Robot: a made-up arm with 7 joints.
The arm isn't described. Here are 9 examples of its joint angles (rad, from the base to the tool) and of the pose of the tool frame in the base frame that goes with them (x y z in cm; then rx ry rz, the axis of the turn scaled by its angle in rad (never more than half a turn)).
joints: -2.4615 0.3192 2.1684 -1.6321 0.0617 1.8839 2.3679
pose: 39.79 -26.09 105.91 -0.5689 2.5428 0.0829
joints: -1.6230 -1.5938 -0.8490 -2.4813 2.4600 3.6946 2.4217
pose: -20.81 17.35 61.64 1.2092 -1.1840 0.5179
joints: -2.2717 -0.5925 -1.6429 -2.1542 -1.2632 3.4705 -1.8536
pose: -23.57 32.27 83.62 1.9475 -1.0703 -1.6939
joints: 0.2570 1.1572 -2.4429 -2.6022 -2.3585 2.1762 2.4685
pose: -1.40 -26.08 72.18 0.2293 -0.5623 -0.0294
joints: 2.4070 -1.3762 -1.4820 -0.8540 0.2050 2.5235 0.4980
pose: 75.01 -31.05 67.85 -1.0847 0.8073 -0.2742
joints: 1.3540 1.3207 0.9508 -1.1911 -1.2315 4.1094 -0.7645
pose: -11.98 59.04 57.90 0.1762 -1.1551 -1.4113
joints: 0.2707 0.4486 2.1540 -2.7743 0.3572 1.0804 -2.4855
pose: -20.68 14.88 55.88 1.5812 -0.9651 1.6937
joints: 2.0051 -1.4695 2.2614 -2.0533 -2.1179 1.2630 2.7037
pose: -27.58 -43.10 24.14 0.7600 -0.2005 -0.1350
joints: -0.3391 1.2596 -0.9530 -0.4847 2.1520 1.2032 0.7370
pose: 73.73 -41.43 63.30 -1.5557 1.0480 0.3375
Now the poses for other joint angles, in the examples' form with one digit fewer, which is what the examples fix.
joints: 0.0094 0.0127 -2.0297 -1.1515 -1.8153 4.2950 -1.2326
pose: -5.2 -24.4 104.0 0.636 1.555 -0.827
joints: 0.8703 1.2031 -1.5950 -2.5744 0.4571 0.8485 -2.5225
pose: 24.5 -18.3 49.8 -1.759 -0.560 0.330
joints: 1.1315 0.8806 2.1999 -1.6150 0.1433 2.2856 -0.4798
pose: -29.8 37.2 108.3 0.308 -1.745 0.730
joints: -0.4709 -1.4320 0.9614 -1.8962 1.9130 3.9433 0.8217
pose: -17.4 32.1 82.3 -0.199 0.624 -1.205
